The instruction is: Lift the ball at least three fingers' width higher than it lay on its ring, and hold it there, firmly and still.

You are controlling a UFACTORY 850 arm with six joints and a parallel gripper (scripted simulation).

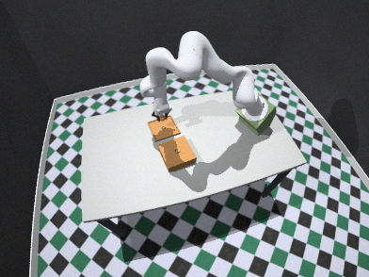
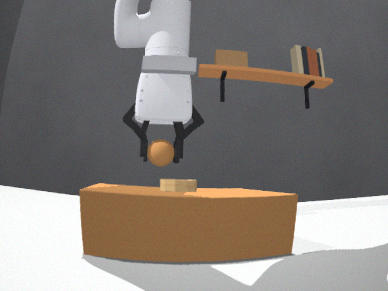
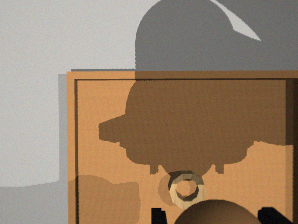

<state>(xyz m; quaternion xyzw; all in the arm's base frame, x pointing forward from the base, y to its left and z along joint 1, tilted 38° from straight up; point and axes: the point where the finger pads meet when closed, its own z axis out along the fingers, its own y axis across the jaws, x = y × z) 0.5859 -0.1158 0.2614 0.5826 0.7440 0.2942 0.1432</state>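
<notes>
Now: the ball right at my hand. Also, from my hand: block: 9 cm behind, 24 cm to the left, 7 cm below.
</notes>
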